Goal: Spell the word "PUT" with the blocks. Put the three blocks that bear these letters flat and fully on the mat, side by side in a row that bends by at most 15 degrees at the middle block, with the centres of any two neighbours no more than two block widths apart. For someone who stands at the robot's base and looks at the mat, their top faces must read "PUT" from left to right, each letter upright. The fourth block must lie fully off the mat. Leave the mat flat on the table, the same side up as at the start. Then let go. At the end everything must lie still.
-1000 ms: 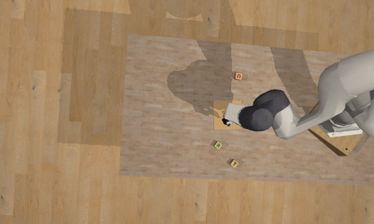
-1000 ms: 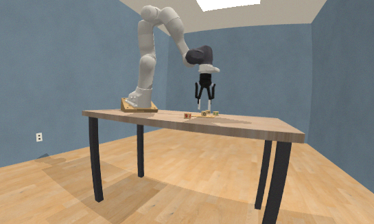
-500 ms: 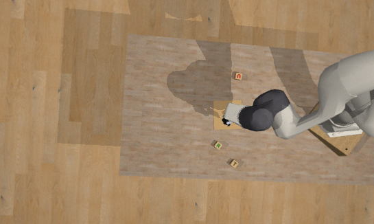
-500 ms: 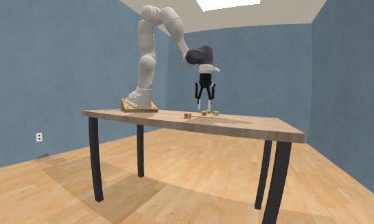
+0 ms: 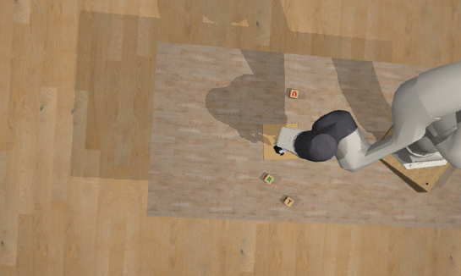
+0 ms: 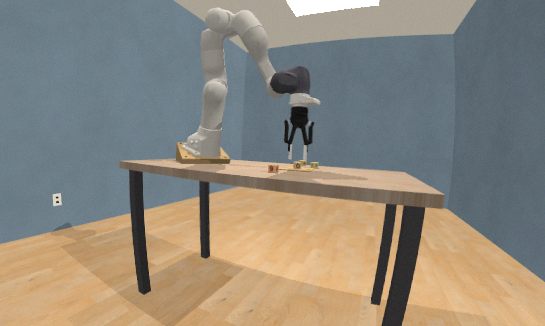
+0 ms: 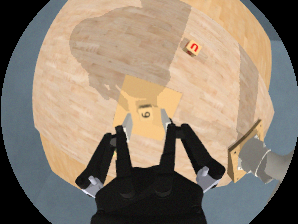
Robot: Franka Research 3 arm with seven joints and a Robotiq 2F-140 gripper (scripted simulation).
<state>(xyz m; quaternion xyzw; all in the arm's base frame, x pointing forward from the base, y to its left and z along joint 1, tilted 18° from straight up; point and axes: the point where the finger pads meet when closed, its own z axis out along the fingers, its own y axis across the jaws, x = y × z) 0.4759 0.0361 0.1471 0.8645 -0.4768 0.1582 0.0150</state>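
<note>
Right now my hand is 60 mm above the block marked 6. The rest, counted from my hand: green P block 150 mm to the left, 60 mm below, 40 mm ahead; red U block 180 mm to the right, 60 mm below, 30 mm behind; tan mat 70 mm below.
</note>
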